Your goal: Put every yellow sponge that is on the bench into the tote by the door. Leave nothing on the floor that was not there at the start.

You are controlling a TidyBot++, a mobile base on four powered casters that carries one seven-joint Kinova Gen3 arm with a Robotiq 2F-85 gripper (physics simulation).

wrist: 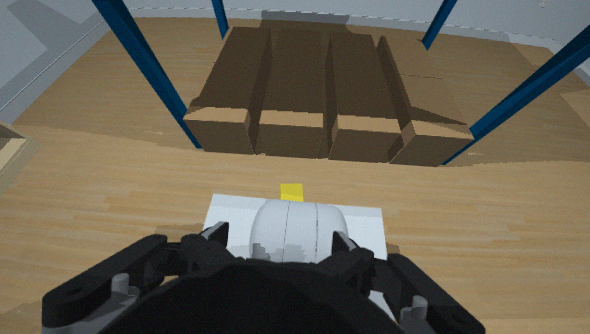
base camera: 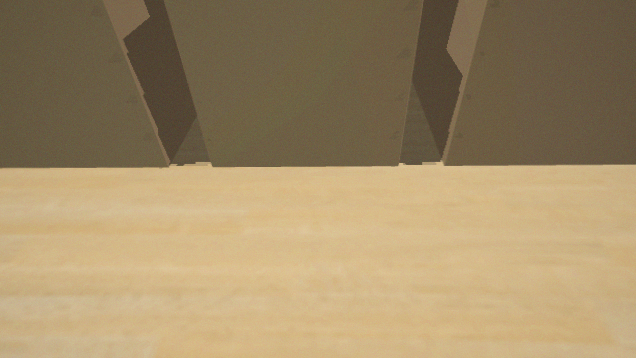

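Note:
A small yellow block, like a sponge (wrist: 291,191), shows in the wrist view just past the front edge of the robot's white base (wrist: 367,230). It seems to lie on the floor; its near side is partly hidden by the rounded white arm part. My gripper (wrist: 280,238) is open and empty, with its fingers spread in front of the white base in the picture. The bench shows by its blue legs (wrist: 150,70); its top does not show, nor do any sponges on it. I cannot make out the tote by the door for certain.
Several long brown boxes (wrist: 292,140) (base camera: 305,85) stand side by side between the bench legs, close ahead of the base. An open light-wood-coloured box (wrist: 31,145) is cut off at the wrist view's left edge. Grey walls (wrist: 45,55) stand behind.

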